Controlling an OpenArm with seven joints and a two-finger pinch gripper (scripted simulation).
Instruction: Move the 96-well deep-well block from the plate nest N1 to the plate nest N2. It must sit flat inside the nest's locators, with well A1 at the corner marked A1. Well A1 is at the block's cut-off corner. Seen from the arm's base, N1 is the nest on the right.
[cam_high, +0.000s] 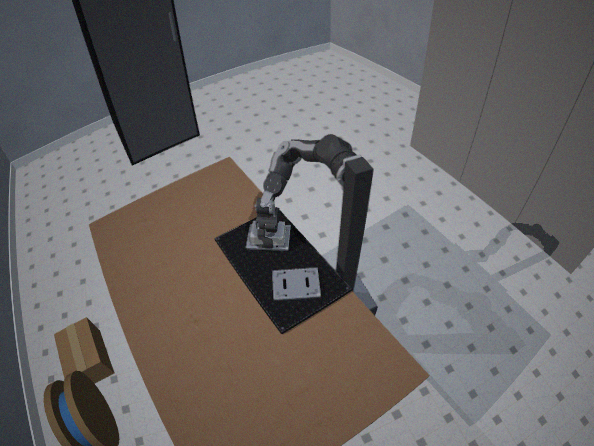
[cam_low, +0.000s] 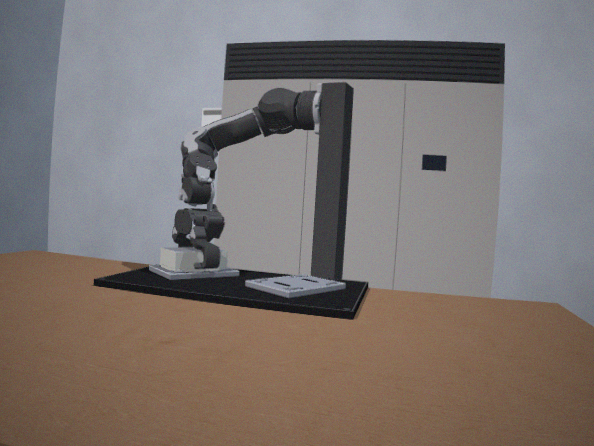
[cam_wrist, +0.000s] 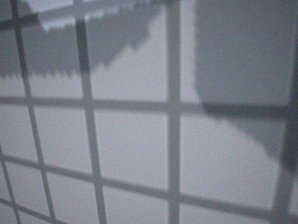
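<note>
My hand is 1 cm above the nest. From my hand the other things lie so: white deep-well block 1 cm above.
</note>
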